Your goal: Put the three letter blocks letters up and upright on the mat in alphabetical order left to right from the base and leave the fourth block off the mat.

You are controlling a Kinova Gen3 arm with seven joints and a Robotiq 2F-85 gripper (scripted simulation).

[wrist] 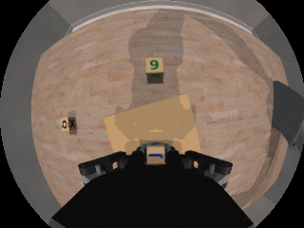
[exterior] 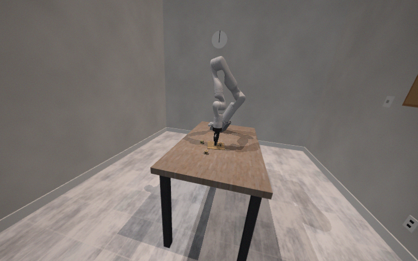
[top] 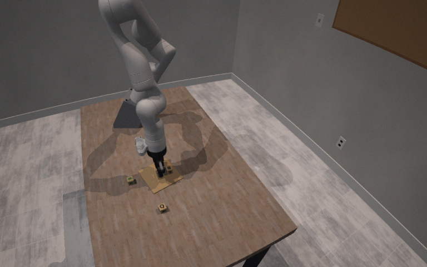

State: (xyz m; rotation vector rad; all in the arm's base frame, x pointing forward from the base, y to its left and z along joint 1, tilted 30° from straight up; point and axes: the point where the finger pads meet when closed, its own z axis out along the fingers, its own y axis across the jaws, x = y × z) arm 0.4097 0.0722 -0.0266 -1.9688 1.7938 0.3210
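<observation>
The tan mat lies 20 mm below my hand. From my hand the other things lie so: block 170 mm ahead, 20 mm to the right, 10 mm below.
</observation>
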